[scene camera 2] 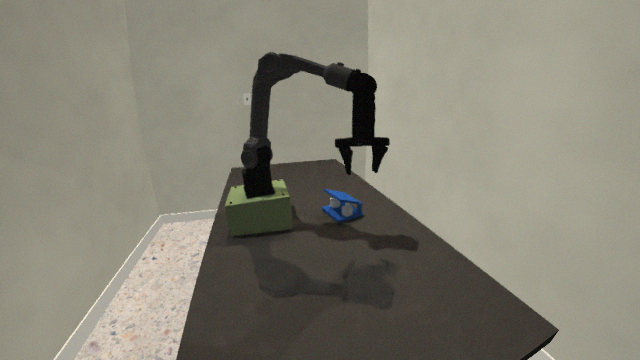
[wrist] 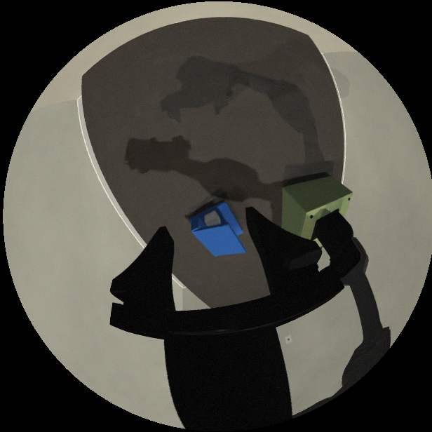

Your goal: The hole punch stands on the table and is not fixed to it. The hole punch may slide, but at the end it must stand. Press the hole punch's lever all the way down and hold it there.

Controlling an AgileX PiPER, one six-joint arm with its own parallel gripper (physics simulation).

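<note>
A blue hole punch (scene camera 2: 342, 206) (wrist: 218, 240) stands upright on the dark table. Its lever (scene camera 2: 343, 195) (wrist: 219, 239) is raised at a slant, with a gap above the base where pale parts show. The raised end points toward the green block in the scene view. My gripper (scene camera 2: 362, 172) (wrist: 206, 225) is open and empty, its fingers pointing down. It hangs well above the table and the hole punch, touching neither. In the wrist view the hole punch shows between the two fingers.
The arm stands on a green block (scene camera 2: 259, 216) (wrist: 295, 210), beside the hole punch and apart from it. The dark table (scene camera 2: 320, 320) (wrist: 225, 45) has its long right edge beyond the hole punch in the scene view. Arm shadows lie across the table.
</note>
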